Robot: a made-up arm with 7 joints.
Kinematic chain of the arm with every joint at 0, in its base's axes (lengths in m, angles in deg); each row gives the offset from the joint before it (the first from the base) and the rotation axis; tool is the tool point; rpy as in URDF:
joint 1: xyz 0 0 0.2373 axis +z
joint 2: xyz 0 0 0 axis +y
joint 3: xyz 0 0 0.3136 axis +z
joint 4: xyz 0.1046 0 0 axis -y
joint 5: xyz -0.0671 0 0.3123 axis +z
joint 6: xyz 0 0 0 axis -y
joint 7: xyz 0.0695 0 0 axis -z
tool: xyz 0 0 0 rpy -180 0 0
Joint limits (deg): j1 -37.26..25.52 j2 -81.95..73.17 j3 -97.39..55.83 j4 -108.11..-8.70 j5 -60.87..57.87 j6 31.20..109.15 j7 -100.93..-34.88
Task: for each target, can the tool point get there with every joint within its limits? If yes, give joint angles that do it. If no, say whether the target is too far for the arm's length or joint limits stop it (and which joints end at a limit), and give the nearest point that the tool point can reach.
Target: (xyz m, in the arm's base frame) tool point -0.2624 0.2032 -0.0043
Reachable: no: joint limits stop it (at a limit: joint 1, joint 2, joint 3, joint 4, joint 6) | nearest point 0.0912 0.4460 0.0644 | short by 0.434 m
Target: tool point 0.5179 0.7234 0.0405
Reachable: no: too far | nearest point 0.4212 0.5314 0.1215 | short by 0.230 m
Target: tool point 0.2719 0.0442 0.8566
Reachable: yes | joints 20.41 -11.24 -10.83 -55.22 32.71 57.77 -50.17
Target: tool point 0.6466 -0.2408 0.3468
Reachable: yes | joints -28.83 61.52 29.37 -28.07 -34.75 51.73 -52.56
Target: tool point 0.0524 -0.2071 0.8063
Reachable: yes | joints 6.99 -46.74 -27.64 -88.83 35.81 71.35 -80.26
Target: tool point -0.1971 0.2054 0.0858
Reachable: no: joint limits stop it (at a limit: joint 1, joint 2, joint 3, joint 4, joint 6) | nearest point 0.0888 0.4487 0.0692 | short by 0.376 m
